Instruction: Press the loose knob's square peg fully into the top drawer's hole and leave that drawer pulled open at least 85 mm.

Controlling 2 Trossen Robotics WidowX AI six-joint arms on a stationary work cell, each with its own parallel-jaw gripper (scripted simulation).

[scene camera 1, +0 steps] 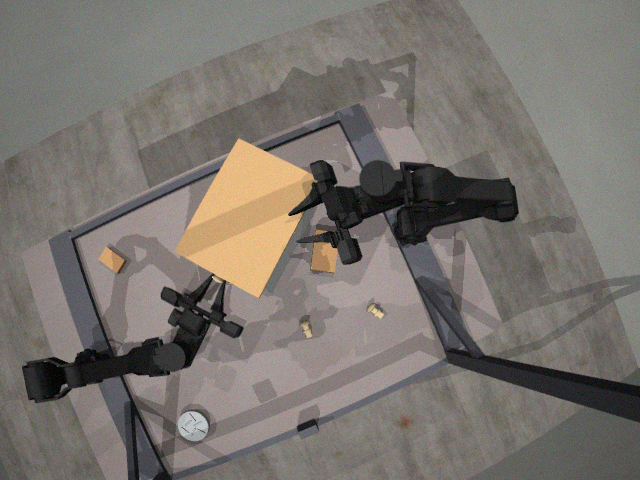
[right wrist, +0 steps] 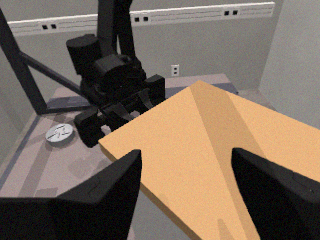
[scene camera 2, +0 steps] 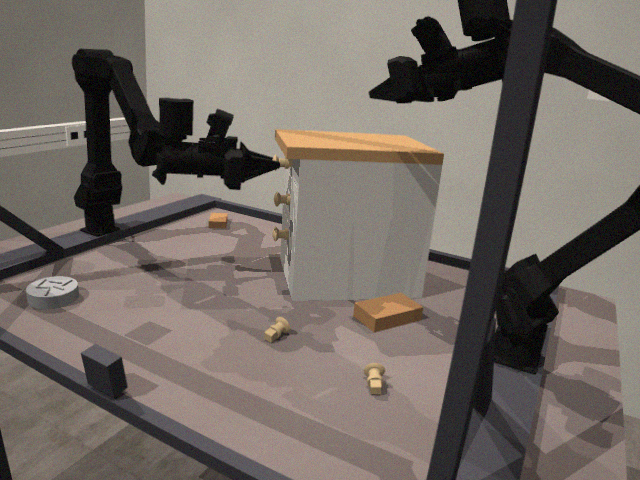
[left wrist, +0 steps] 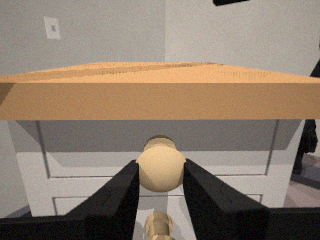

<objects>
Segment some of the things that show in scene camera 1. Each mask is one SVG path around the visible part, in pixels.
My left gripper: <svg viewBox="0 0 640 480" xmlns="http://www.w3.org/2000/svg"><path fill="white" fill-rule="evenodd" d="M213 273L195 291L190 294L184 293L184 298L182 294L168 287L164 287L160 295L162 300L172 306L185 308L183 312L175 308L167 322L174 327L179 325L176 337L197 348L200 347L211 323L220 327L220 332L232 338L240 337L244 327L232 321L224 321L224 316L227 315L223 312L226 280L223 280L215 301L210 308L212 310L211 313L196 306L197 302L201 302L213 280L212 276L215 275Z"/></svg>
My right gripper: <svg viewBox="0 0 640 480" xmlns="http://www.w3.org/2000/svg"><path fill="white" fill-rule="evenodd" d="M318 160L311 163L310 168L314 179L319 182L311 184L312 190L309 195L290 211L288 216L299 214L324 203L327 216L335 222L337 231L327 231L322 234L297 240L297 243L331 243L333 248L337 248L343 265L353 264L360 261L363 256L357 239L351 238L348 229L357 226L363 222L363 219L379 213L372 198L362 189L361 185L349 188L344 186L334 187L338 182L333 167L326 161Z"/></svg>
A grey disc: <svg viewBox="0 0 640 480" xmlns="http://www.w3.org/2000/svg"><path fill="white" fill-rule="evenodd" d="M186 411L178 420L180 434L190 441L202 440L209 432L209 419L199 410Z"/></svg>
</objects>
